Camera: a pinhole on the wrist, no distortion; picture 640 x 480 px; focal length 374.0 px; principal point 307.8 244.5 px. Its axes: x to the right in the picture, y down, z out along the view. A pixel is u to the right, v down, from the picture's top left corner.
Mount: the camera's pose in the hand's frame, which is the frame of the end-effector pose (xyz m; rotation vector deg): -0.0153 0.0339 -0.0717 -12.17 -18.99 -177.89
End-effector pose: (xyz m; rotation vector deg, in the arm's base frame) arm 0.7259 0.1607 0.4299 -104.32 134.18 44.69
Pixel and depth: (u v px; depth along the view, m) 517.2 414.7 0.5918
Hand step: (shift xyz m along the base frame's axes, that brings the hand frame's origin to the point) 0.0239 0.4713 -0.4666
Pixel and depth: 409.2 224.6 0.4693
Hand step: -0.2190 0.2672 -0.2601
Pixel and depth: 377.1 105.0 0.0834
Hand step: -0.0709 0.0337 0.0314
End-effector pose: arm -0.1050 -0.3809 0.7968 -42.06 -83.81 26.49
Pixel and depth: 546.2 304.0 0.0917
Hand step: -0.0267 -0.0095 -0.0720
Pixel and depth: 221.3 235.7 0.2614
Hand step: -0.1488 0.1498 -0.0165
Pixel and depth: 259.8 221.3 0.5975
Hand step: -0.4409 0.3145 -0.0577
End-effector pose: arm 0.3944 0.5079 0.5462 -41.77 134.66 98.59
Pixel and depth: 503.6 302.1 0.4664
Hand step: 0.0677 0.4687 -0.0159
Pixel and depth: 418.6 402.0 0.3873
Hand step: 0.0242 0.3389 -0.1282
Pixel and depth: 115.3 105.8 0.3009
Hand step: -0.2769 0.1572 0.0505
